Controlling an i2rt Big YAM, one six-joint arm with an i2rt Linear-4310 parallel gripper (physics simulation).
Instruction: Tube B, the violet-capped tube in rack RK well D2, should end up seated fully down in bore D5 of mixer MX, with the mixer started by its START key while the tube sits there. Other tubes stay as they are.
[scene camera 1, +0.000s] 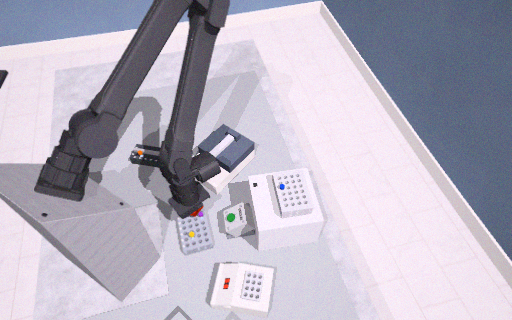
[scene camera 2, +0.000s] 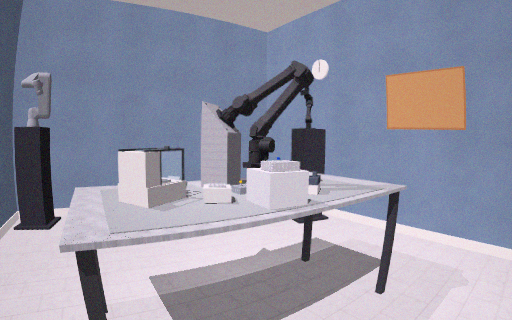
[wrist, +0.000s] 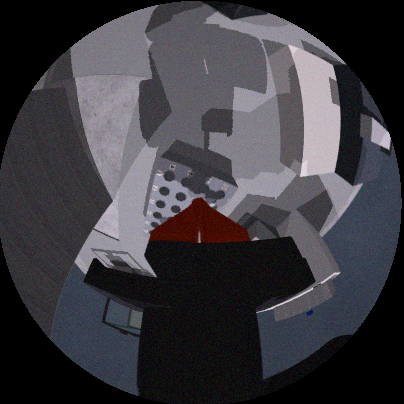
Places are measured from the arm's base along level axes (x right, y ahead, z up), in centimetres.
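Pixels of known places: gripper, fingertip midpoint: (scene camera 1: 194, 214) (wrist: 198, 202); arm's base at its link origin: (scene camera 1: 60, 185) (scene camera 2: 224, 119).
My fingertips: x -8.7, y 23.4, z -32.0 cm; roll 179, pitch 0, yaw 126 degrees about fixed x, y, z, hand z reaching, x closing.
Note:
Ahead of a thing's pixels: the offset from my fingertips to its top centre.
The violet cap of tube B {dx +0.3, dy +2.1, dz +1.2 cm} (scene camera 1: 200, 213) shows at the end of the grey rack RK {dx +3.8, dy +0.0, dz -1.2 cm} (scene camera 1: 200, 249) (scene camera 2: 239, 190) (wrist: 175, 186) nearest the arm, right beside my red fingertips. In the wrist view the fingers hide it. My gripper (scene camera 1: 196, 212) (wrist: 198, 202) is shut and empty, low over that end of the rack. In scene camera 2 the fingertips are hidden behind the tall white box. That box, apparently mixer MX {dx +1.5, dy +22.5, dz +12.8 cm} (scene camera 1: 270, 232) (scene camera 2: 276, 190) (wrist: 312, 245), carries a block of many bores with a blue-capped tube {dx +0.2, dy +26.1, dz +14.1 cm} (scene camera 1: 282, 186) (scene camera 2: 278, 159) (wrist: 309, 312). A yellow-capped tube {dx +6.8, dy -0.2, dz +1.2 cm} (scene camera 1: 191, 234) (scene camera 2: 240, 182) stands in the rack.
A small grey box with a green button {dx +2.8, dy +11.4, dz +3.2 cm} (scene camera 1: 230, 217) stands between rack and mixer. A white block unit with a red switch {dx +22.4, dy +14.0, dz +2.8 cm} (scene camera 1: 226, 283) stands beyond the rack. A slate-topped device {dx -21.4, dy +7.8, dz +6.0 cm} (scene camera 1: 235, 150) and a dark holder with an orange cap {dx -24.4, dy -19.2, dz +1.4 cm} (scene camera 1: 140, 153) are near the arm.

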